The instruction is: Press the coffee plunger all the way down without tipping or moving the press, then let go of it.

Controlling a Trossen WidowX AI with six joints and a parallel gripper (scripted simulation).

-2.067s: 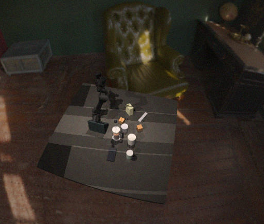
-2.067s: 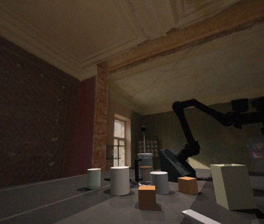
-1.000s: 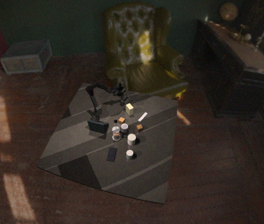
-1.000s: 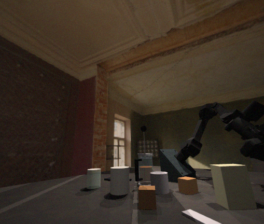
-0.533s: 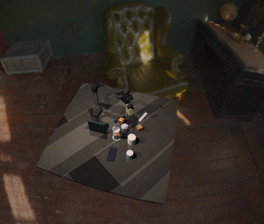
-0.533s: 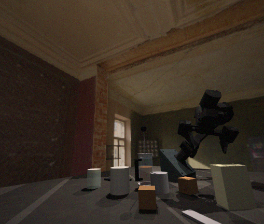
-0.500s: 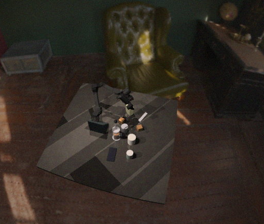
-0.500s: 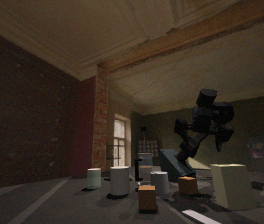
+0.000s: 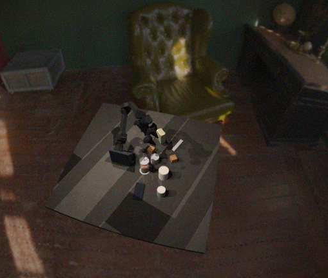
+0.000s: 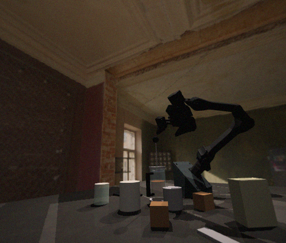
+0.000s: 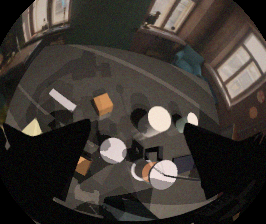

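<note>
My gripper tip is 6 cm past the coffee press, 11 cm to the left of it and 14 cm above it. Also, from my gripper tip: white strip: 15 cm ahead, 22 cm to the left, 27 cm below; dark slab: 8 cm behind, 31 cm to the right, 27 cm below; white cylinder: 8 cm ahead, 13 cm to the right, 23 cm below.
</note>
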